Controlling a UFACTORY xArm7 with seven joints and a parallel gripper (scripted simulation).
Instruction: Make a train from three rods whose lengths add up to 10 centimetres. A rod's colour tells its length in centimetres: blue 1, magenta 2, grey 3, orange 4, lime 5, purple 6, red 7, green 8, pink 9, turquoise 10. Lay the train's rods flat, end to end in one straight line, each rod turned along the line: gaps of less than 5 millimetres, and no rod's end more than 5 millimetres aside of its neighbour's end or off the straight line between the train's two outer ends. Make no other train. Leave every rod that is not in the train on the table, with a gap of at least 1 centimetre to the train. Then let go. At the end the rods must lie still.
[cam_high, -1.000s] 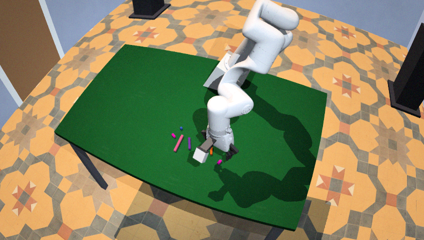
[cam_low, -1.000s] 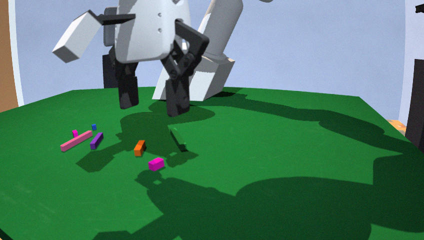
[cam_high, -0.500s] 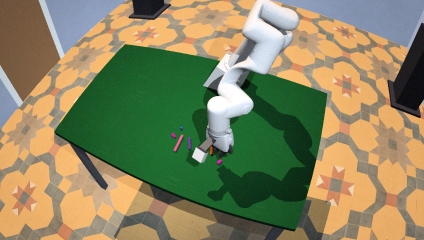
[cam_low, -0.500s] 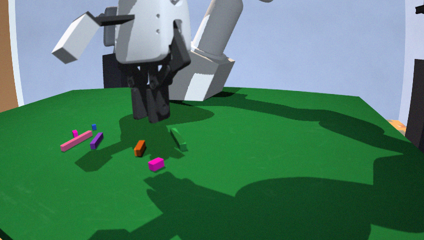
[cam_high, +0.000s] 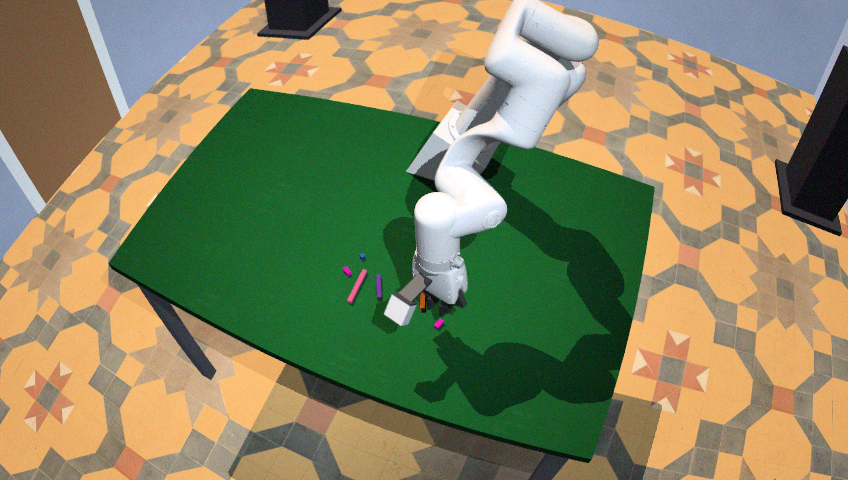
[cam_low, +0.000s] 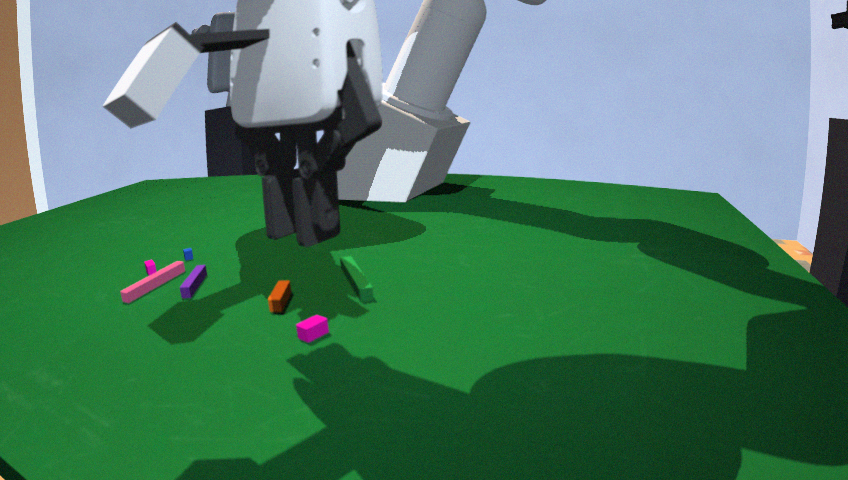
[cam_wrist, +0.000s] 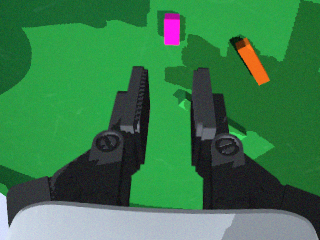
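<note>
Right now my hand is 80 mm above the magenta rod. The rest, counted from my hand: purple rod: 40 mm behind, 160 mm to the right, 80 mm below; then green rod: 100 mm behind, 10 mm to the right, 80 mm below; then orange rod: 40 mm behind, 50 mm to the right, 80 mm below.
</note>
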